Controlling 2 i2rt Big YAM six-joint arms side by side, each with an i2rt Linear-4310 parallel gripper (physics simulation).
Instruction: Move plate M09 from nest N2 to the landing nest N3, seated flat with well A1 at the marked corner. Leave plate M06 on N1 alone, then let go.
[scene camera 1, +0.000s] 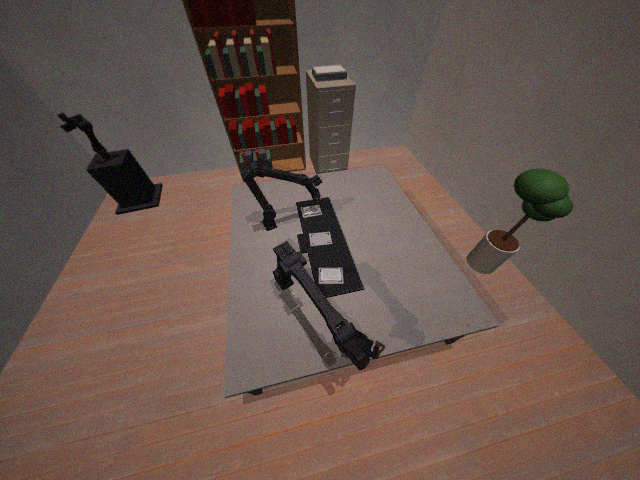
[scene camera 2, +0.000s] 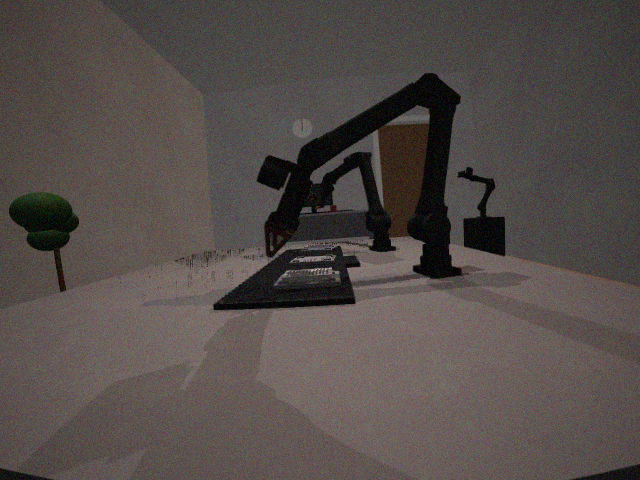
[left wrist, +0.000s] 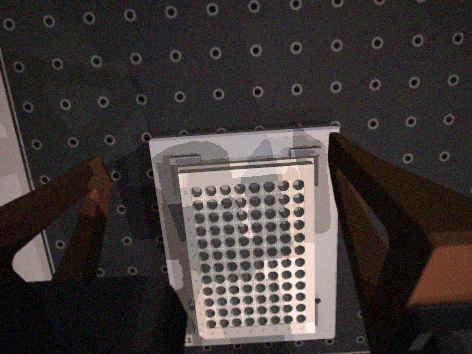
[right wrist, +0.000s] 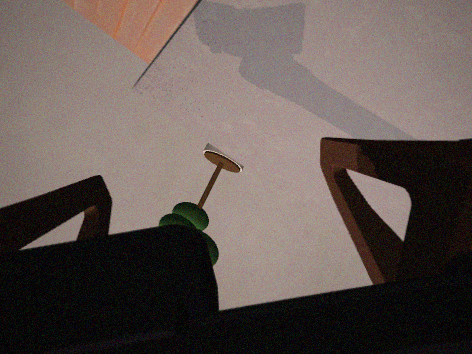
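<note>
A pale 96-well plate sits in the end nest nearest my left arm; no plate or nest name is readable, so I cannot tell whether it is M09. A corner tag shows partly at the nest's lower left in the left wrist view. My left gripper is open, with its fingers on either side of the nest's upper part and nothing between them. My right gripper is open and empty, away from the nests. The middle nest and the other end nest are too small to read.
The nests stand in a row on a black perforated board on the grey table. A small dark block adjoins the board. A potted plant stands beyond the table, and a bookshelf and cabinet stand behind.
</note>
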